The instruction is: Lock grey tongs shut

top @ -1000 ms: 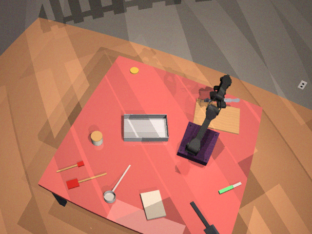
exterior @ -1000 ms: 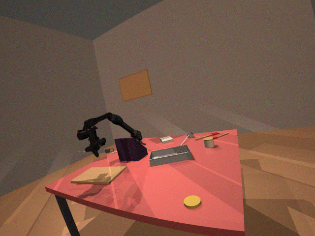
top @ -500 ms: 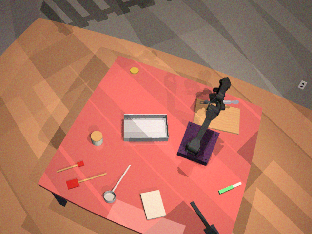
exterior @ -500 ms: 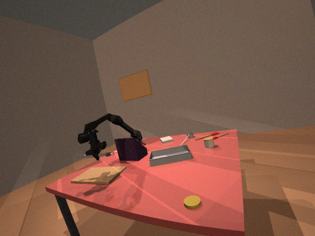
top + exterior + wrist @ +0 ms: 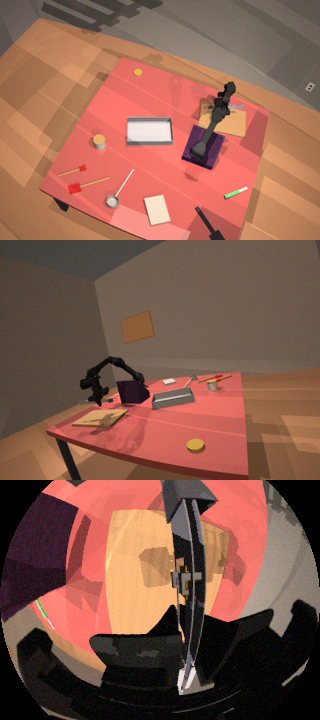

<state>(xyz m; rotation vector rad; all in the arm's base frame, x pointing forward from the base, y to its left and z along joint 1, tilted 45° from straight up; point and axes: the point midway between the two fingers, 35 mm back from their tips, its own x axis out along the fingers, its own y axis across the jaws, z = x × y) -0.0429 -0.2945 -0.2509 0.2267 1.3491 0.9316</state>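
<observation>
My gripper tip is 90 mm above the wooden board and 40 mm past it. The rest, counted from my gripper tip: cream block (840 mm to the left, 120 mm ahead, 80 mm below); then yellow disc (720 mm ahead, 120 mm to the right, 90 mm below); then grey roasting tin (400 mm ahead, 350 mm to the left, 70 mm below).
</observation>
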